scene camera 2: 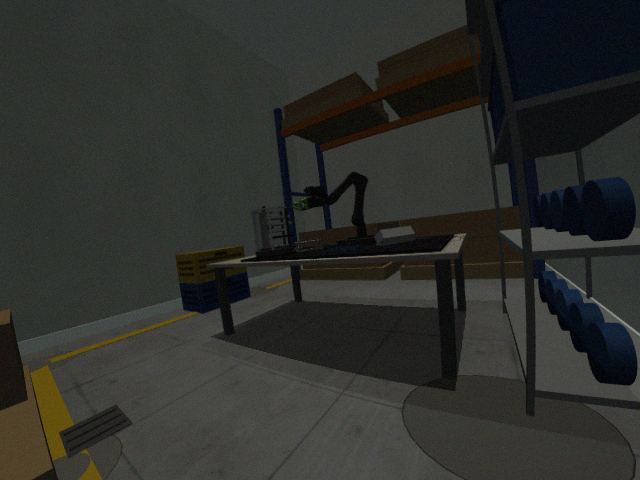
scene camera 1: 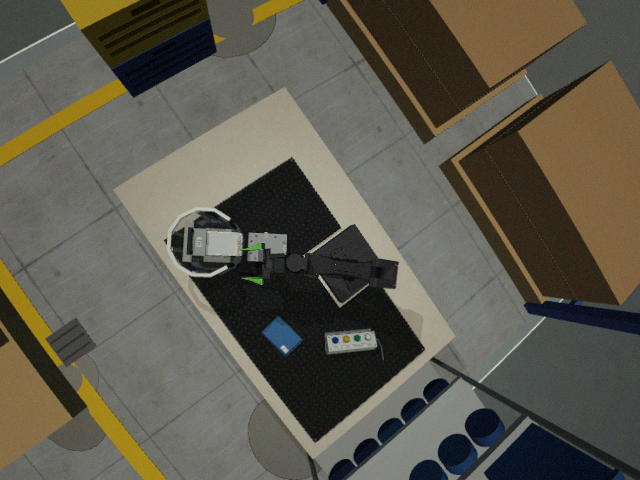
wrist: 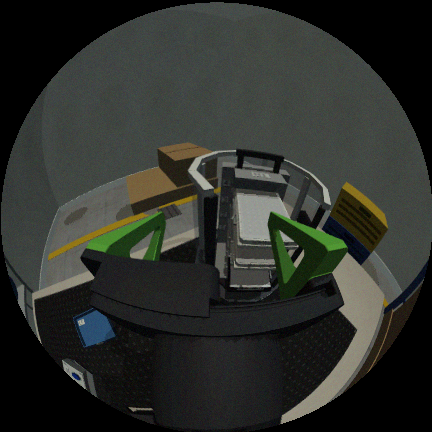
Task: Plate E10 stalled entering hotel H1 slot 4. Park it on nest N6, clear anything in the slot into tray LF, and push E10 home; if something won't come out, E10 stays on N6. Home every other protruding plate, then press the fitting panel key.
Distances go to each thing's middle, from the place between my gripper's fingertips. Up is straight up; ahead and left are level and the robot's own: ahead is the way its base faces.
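The slotted plate rack [scene camera 1: 186, 243] has my hand 8 cm short of it, 13 cm to the left of it and 13 cm above it. Going by their middles, that rack is the nearest to my hand of the things named here. There is also the blue pad [scene camera 1: 278, 332], which from my hand is a shade ahead, a long way to the left and, finally, far below.
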